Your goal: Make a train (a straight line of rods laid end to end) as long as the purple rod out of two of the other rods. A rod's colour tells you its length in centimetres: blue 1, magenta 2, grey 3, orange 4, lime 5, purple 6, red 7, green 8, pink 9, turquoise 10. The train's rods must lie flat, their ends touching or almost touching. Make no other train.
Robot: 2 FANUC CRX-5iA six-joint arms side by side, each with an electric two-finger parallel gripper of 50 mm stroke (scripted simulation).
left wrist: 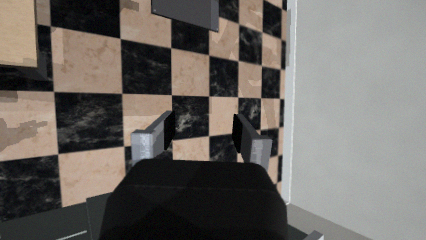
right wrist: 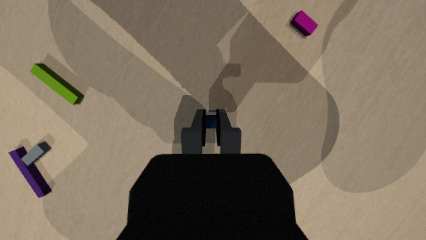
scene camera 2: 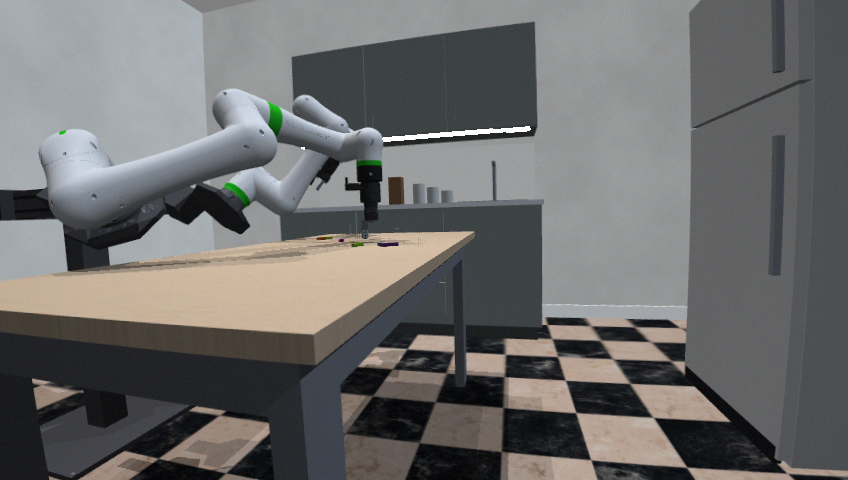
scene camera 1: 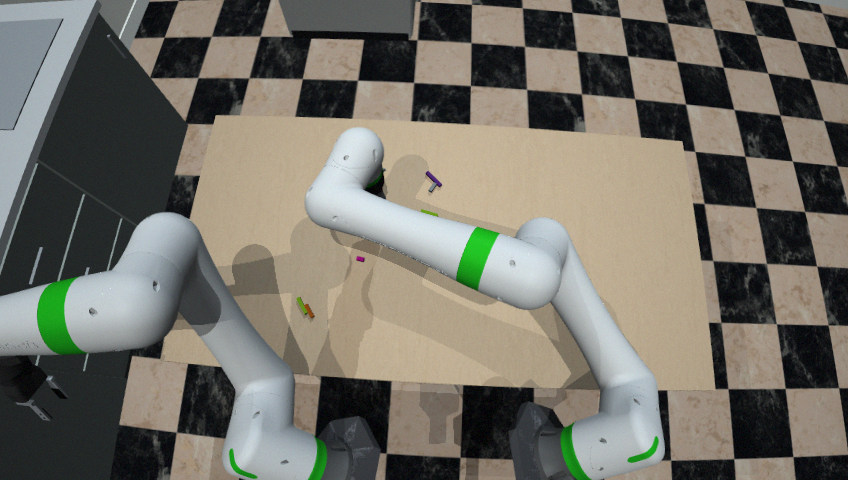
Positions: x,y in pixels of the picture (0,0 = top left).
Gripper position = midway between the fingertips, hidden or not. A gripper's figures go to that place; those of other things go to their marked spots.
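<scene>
My right gripper [right wrist: 211,120], 0.17 m from the lens. Lime rod [right wrist: 41,71], 0.23 m from the lens.
</scene>
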